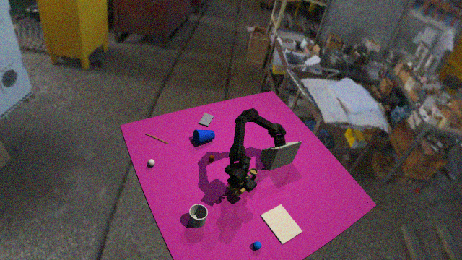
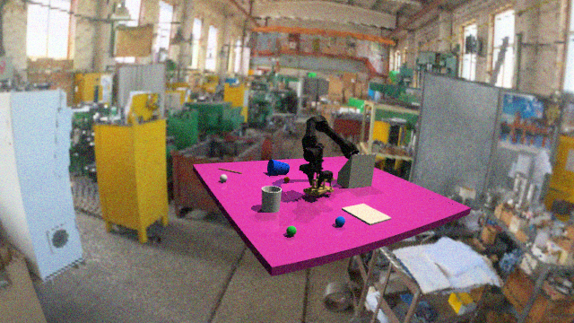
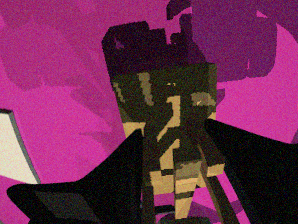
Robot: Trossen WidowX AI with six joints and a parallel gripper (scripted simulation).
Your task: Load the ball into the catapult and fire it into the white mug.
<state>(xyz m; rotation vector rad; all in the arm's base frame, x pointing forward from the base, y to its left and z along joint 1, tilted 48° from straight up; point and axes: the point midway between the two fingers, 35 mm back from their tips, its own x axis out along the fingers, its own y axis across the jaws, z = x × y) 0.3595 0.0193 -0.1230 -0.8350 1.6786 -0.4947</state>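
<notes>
The orange ball is 270 mm to the right of my gripper tip, 40 mm below it and 20 mm ahead of it. From my gripper tip the other things lie so: wooden catapult 70 mm behind, 20 mm above, 10 mm to the right; beige plate 300 mm to the left, 110 mm behind, 50 mm below; white mug 290 mm ahead, 80 mm to the left, 30 mm below.
</notes>
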